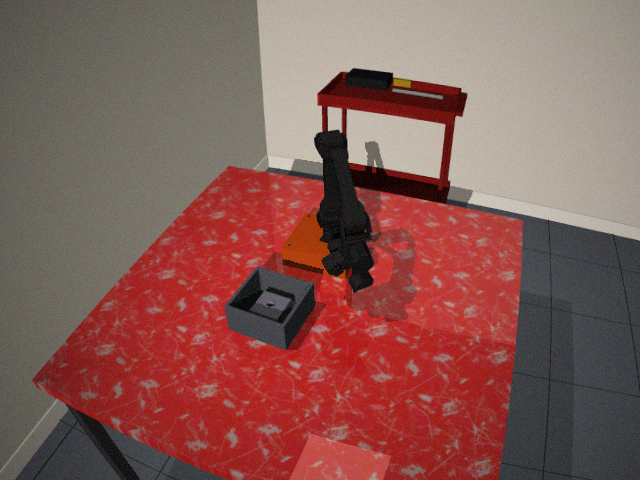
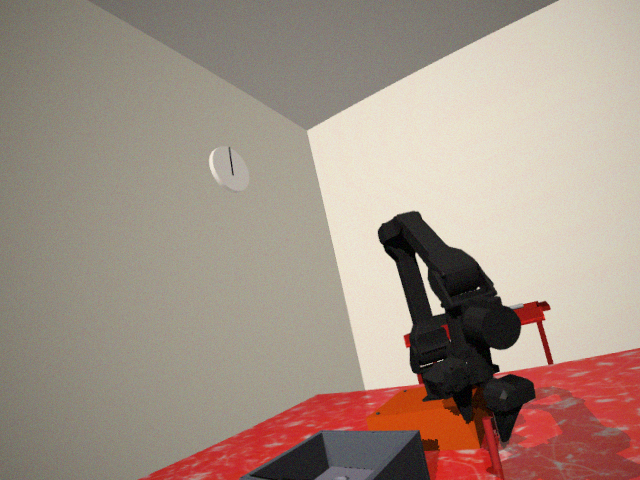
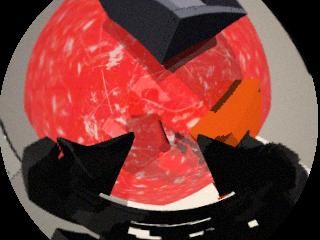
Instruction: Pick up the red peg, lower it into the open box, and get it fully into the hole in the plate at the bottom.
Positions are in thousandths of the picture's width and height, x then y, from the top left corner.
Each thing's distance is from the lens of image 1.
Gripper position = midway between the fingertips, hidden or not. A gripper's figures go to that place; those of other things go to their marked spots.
gripper (image 1: 545, 586): 150 cm
grey box (image 1: 471, 611): 148 cm
grey plate (image 1: 424, 639): 146 cm
